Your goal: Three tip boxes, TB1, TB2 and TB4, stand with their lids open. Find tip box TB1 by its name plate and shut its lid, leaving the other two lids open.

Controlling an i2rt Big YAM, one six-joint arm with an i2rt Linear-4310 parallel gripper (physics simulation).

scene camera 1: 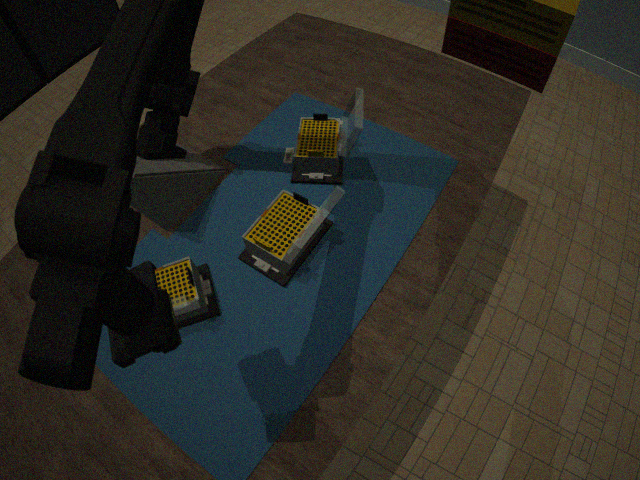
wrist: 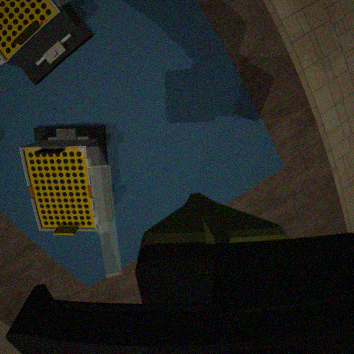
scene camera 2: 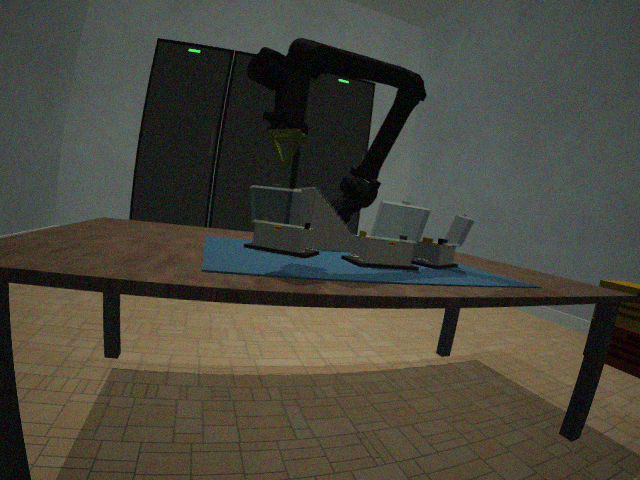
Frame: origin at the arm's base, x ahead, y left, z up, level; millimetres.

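Seen in the pictures: gripper, between the fingertips: (scene camera 1: 176,343) (wrist: 195,201) (scene camera 2: 283,168); arm's base, origin of its link: (scene camera 1: 154,152) (scene camera 2: 331,219).
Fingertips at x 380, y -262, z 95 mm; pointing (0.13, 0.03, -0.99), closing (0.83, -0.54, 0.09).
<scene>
Pixels of each thing's top centre, then the offset from my fingertips to it. Level surfaces: height alone.
- Tip box TB1, centre of its top: (wrist: 54,196) (scene camera 1: 158,284) dz -105, dx -150, dy +56 mm
- Tip box TB2, centre of its top: (scene camera 1: 281,218) (scene camera 2: 384,233) dz -105, dx -49, dy +269 mm
- Tip box TB4, centre of its top: (scene camera 1: 312,134) (scene camera 2: 431,240) dz -113, dx -124, dy +474 mm
- blue mat, height of its surface: dz -180 mm
- brown table, height of its surface: dz -182 mm
Tip box TB1 (scene camera 1: 178,285) (scene camera 2: 281,237) (wrist: 62,190), with a yellow rack, is the one nearest my gripper; its name plate does not show now. Its clear lid (scene camera 2: 273,205) (wrist: 108,220) stands open and upright; the arm hides it in scene camera 1. My gripper (scene camera 2: 283,159) (wrist: 195,201) is shut and empty, above the lid's height and to its right in the wrist view, apart from it. Tip box TB2 (scene camera 1: 281,227) (scene camera 2: 387,252) (wrist: 27,20) is the middle one, lid (scene camera 1: 331,204) (scene camera 2: 400,221) open. Tip box TB4 (scene camera 1: 318,138) (scene camera 2: 436,254) is farthest, lid (scene camera 1: 356,118) (scene camera 2: 460,230) open.
The boxes stand on a blue mat (scene camera 1: 408,170) (scene camera 2: 227,258) (wrist: 145,150) on a brown table (scene camera 1: 392,62) (scene camera 2: 129,248). The arm's grey wedge-shaped base (scene camera 1: 170,193) (scene camera 2: 330,227) stands beside the mat, behind the gap between TB1 and TB2 in scene camera 2.
</scene>
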